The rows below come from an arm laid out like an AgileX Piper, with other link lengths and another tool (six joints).
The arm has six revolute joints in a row. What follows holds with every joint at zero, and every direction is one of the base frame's. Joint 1 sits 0.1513 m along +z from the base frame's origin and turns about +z. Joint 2 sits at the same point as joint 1 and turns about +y. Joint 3 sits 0.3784 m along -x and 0.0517 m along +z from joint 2 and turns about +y. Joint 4 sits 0.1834 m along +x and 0.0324 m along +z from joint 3 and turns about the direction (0.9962, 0, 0.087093). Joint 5 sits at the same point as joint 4 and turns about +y. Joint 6 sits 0.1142 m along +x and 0.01 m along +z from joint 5 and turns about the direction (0.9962, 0, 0.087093). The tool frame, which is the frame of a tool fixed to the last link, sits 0.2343 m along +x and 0.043 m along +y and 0.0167 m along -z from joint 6; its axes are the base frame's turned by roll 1.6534, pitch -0.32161 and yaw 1.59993 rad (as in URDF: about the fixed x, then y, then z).
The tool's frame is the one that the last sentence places.
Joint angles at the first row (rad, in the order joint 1, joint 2, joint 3, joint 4, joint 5, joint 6):
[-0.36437, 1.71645, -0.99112, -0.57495, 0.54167, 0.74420]
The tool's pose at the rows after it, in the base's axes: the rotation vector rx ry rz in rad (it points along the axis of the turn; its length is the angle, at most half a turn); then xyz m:
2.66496 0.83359 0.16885 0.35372 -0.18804 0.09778
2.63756 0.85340 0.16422 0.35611 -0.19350 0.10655
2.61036 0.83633 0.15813 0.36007 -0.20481 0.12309
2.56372 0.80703 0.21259 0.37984 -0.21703 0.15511
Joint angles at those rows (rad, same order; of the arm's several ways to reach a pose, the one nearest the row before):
[-0.36436, 1.72210, -0.99527, -0.57672, 0.54168, 0.71899]
[-0.36437, 1.71414, -1.02286, -0.57672, 0.56289, 0.68777]
[-0.36435, 1.70446, -1.08345, -0.57673, 0.61789, 0.66717]
[-0.36438, 1.69060, -1.18714, -0.55757, 0.66790, 0.63248]

